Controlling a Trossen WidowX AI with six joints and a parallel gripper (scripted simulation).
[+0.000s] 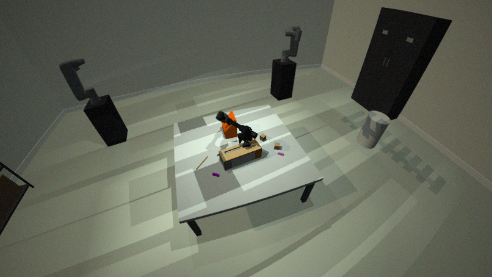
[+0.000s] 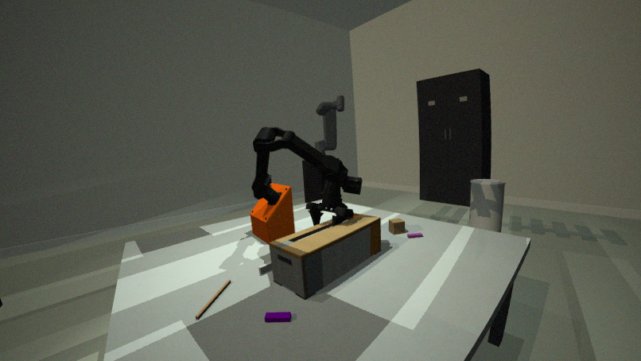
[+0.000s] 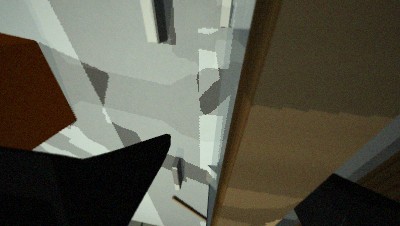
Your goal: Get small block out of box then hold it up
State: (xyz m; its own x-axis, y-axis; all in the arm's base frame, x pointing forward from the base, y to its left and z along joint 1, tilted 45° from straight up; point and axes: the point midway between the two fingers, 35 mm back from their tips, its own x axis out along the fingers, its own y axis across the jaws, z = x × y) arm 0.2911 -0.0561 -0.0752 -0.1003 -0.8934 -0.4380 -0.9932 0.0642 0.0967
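Now: the tan block 50 mm ahead of my gripper tip and 40 mm to the right of it. Round my gripper tip: thin wooden stick 410 mm to the right, 80 mm below, 30 mm behind; then box 50 mm to the right, 30 mm ahead, 20 mm below; then brown cube 360 mm to the left, 90 mm ahead, 60 mm below.
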